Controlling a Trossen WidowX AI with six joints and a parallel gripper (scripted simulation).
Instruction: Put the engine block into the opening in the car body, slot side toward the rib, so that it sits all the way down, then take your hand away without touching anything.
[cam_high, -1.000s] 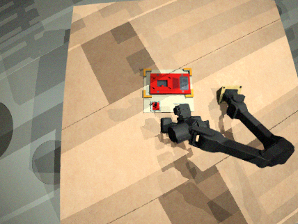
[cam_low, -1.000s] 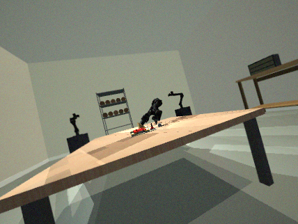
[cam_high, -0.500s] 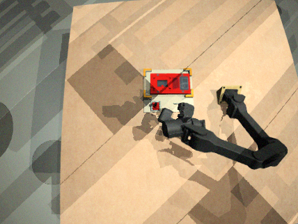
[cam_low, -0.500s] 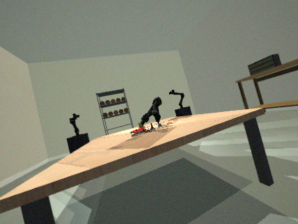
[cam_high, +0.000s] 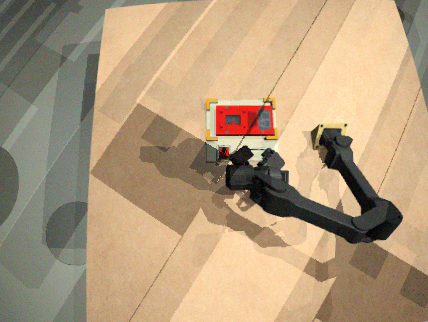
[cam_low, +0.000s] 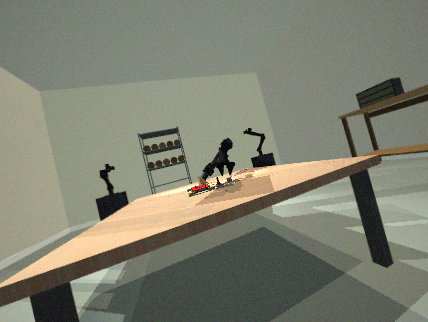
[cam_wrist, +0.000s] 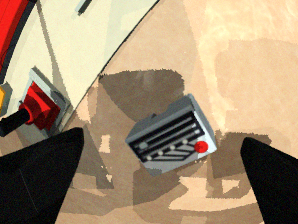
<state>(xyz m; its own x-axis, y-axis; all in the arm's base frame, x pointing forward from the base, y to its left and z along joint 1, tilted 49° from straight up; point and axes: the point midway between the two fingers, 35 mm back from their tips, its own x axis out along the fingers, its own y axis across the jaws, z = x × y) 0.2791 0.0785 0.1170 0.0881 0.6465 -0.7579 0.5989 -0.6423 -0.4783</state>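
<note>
The engine block is 10 mm ahead of my gripper tip and 30 mm below it.
</note>
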